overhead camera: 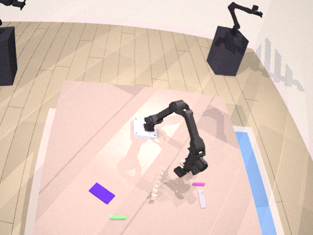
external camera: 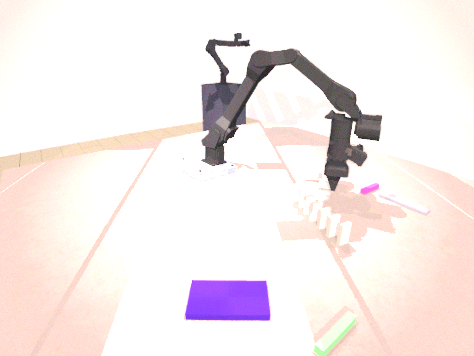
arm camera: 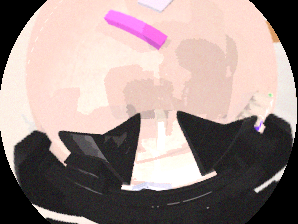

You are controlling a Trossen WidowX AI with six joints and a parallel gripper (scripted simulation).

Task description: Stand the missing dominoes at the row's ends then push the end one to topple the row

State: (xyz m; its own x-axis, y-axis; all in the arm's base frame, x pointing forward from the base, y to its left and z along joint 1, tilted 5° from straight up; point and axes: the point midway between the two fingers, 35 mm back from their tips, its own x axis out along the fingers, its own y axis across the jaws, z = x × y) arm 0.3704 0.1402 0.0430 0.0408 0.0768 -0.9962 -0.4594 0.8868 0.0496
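Right now the magenta bar is 8 cm ahead of my gripper tip and 7 cm to the left of it. From my gripper tip the other things lie so: grey bar: 19 cm ahead, 6 cm to the left; then purple flat card: 9 cm ahead, 50 cm to the right; then green bar: 25 cm ahead, 44 cm to the right.
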